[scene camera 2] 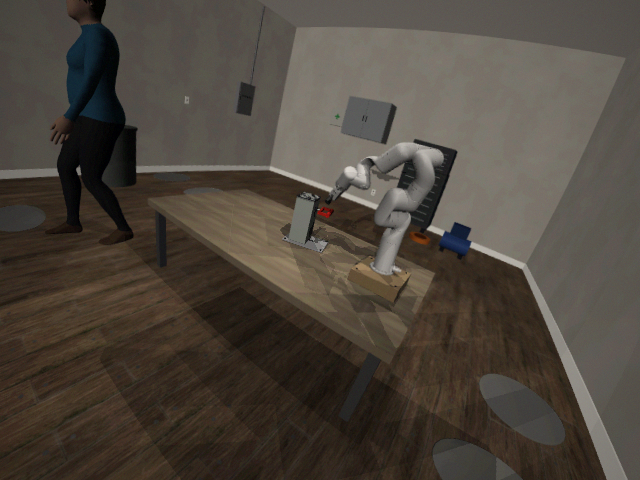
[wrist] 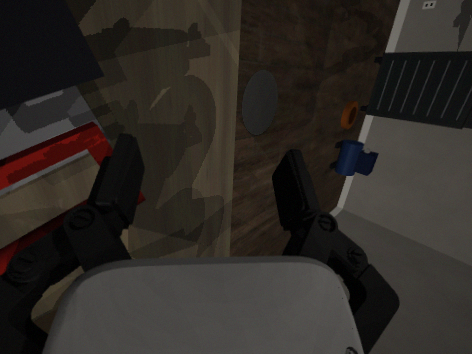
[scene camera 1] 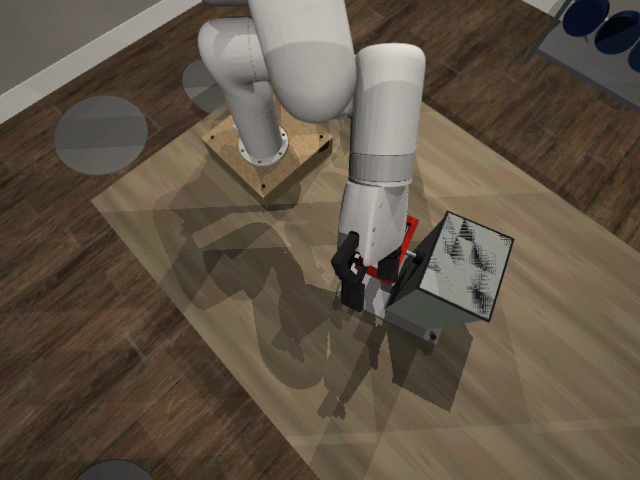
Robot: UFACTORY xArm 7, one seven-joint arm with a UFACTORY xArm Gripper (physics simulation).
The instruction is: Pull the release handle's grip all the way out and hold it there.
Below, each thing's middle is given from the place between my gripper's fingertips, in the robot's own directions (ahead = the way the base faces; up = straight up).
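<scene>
Grey base plate [scene camera 1: 377, 292]: 5 cm ahead of my hand, 11 cm to the left of it, 26 cm below it.
</scene>
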